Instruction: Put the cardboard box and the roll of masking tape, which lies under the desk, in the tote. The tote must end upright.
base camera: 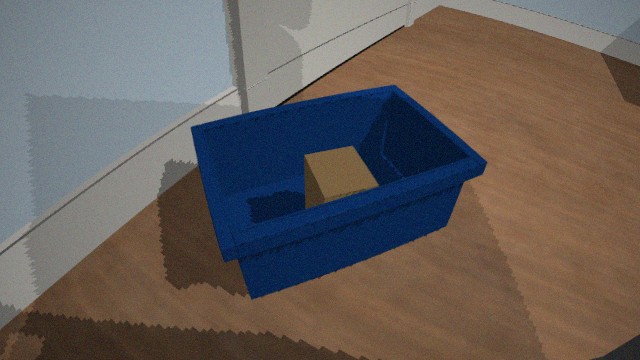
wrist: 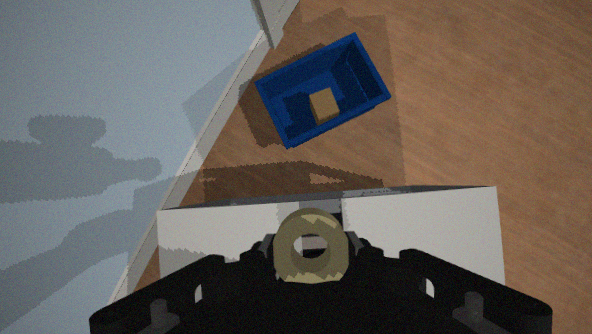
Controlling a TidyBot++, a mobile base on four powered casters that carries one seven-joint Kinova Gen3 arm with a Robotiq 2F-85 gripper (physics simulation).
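Places are measured from the arm's base along level axes (x left, y back, z up), in metres.
Pixels of known places: gripper, fingertip midpoint: [wrist: 310,246].
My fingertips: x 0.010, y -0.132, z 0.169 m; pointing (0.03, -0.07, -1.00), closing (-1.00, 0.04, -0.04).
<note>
Behind a point stands the place of what it marks.
The blue tote [base camera: 345,240] @(x -0.039, y -0.327, z -0.341 m) [wrist: 276,112] @(x 0.108, y -0.401, z -0.394 m) stands upright on the floor, ahead of the robot's base. The cardboard box [base camera: 340,170] @(x -0.035, y -0.379, z -0.288 m) [wrist: 324,103] @(x -0.035, y -0.380, z -0.288 m) sits inside the tote, on its bottom. My gripper [wrist: 310,246] @(x 0.010, y -0.132, z 0.169 m) is shut on the roll of masking tape [wrist: 285,250] @(x 0.024, y -0.137, z 0.192 m), which is beige with its hole facing the wrist camera. The tape is held above the front of the white base, and the tote is farther out, beyond the base's edge. Neither the gripper nor the tape shows in the base camera view.
The robot's white base top [wrist: 425,230] lies beneath the gripper. A blue wall [base camera: 125,45] @(x 0.222, y -0.484, z -0.172 m) [wrist: 125,60] @(x 0.286, y -0.389, z 0.006 m) with a white baseboard [base camera: 120,175] @(x 0.251, y -0.417, z -0.323 m) runs along the left. A pale door-like panel [base camera: 340,30] @(x -0.079, y -0.896, z -0.297 m) stands behind the tote. Wooden floor [base camera: 550,200] @(x -0.398, y -0.427, z -0.397 m) [wrist: 500,100] @(x -0.576, y -0.381, z -0.397 m) extends to the right of the tote.
</note>
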